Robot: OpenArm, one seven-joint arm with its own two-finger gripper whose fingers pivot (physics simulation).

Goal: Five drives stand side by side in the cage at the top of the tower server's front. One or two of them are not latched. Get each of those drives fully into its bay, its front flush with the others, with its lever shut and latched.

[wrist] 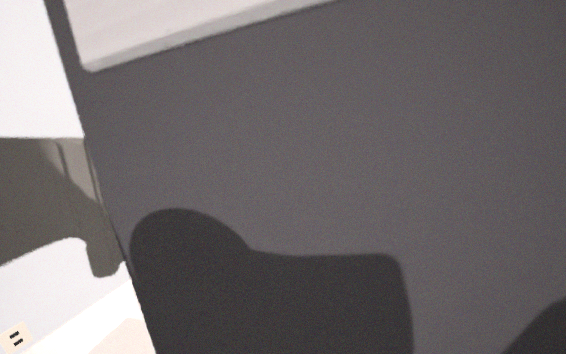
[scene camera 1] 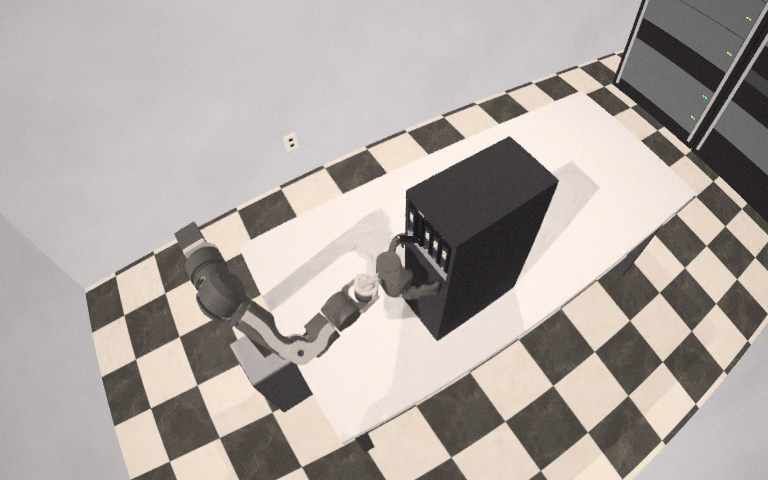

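The black tower server [scene camera 1: 484, 226] [wrist: 325, 150] stands upright on the table. In the scene view, its drive cage at the top of the front shows drives with pale marks, among them a far-end drive [scene camera 1: 412, 217] and a near-end drive [scene camera 1: 444, 257]. A dark stretch lies beside the far-end drive; I cannot tell which levers are unlatched. My gripper [scene camera 1: 425, 262] is open and empty at the front, its fingers spread wide, one near the cage's lower edge, the other lower down. The wrist view shows the tower's plain front under a pale strip [wrist: 175, 32]; no drive or lever shows there.
The white table [scene camera 1: 611, 147] carries the tower. My arm [scene camera 1: 339, 310] reaches across its near-left part from a grey base block [scene camera 1: 263, 362]. Dark shadows [wrist: 275, 300] fall on the tower's front. Server racks [scene camera 1: 679, 62] stand at the back right. A wall outlet [scene camera 1: 290, 141] [wrist: 16, 338] also shows.
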